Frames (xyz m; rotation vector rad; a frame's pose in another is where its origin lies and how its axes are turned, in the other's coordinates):
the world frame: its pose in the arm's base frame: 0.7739 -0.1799 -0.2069 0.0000 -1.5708 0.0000
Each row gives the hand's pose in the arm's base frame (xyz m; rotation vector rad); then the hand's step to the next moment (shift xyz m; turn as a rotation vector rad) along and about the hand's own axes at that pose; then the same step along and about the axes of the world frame.
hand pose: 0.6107 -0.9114 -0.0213 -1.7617 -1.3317 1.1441
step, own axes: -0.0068 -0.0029 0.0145 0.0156 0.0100 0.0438
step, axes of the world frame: -0.0017 -0.0059 0.0151 -0.0309 0.0117 0.0342
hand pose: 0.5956 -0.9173 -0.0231 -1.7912 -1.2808 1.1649
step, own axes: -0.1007 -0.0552 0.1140 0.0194 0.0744 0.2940
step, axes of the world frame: 0.0314 -0.0772 0.1387 -0.1887 -0.0044 0.2382
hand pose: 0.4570 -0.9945 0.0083 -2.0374 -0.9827 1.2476
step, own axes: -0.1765 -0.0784 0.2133 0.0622 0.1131 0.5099
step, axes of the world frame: 0.0591 -0.0808 0.2698 -0.3296 0.0246 0.4092
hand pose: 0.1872 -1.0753 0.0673 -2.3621 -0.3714 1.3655
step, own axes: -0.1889 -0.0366 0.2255 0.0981 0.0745 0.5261
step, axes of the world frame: 0.0598 -0.0008 0.2903 -0.3470 0.0769 0.4070
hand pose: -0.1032 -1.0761 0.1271 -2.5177 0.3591 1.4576
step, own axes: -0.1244 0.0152 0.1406 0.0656 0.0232 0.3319
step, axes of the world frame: 0.0386 0.0407 0.1798 -0.2207 0.0707 0.2476
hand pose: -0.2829 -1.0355 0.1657 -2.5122 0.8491 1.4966
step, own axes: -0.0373 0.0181 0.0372 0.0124 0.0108 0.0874
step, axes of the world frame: 0.0156 0.0133 0.0518 -0.0531 0.0167 0.0693
